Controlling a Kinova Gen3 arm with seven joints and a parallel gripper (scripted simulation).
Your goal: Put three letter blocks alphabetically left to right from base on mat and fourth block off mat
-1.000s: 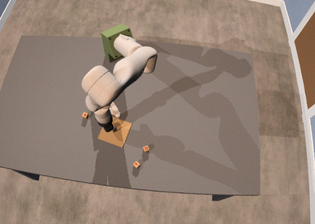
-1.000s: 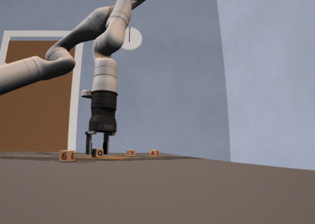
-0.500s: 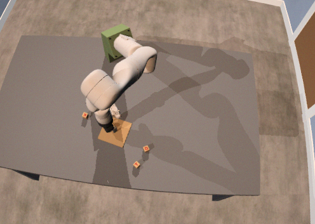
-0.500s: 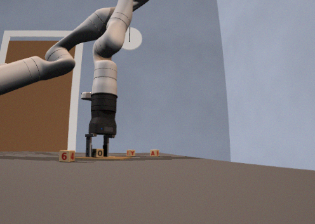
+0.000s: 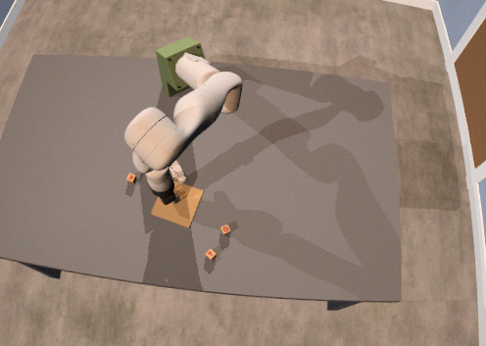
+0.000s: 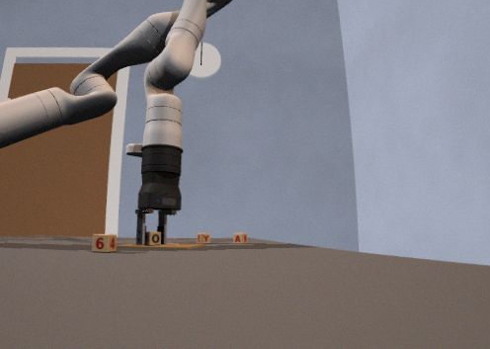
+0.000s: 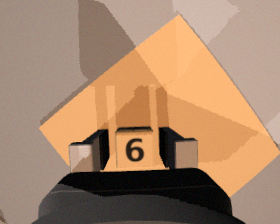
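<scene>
Right now my hand is 2 cm to the right of the orange mat, 2 cm above it and 1 cm short of it.
</scene>
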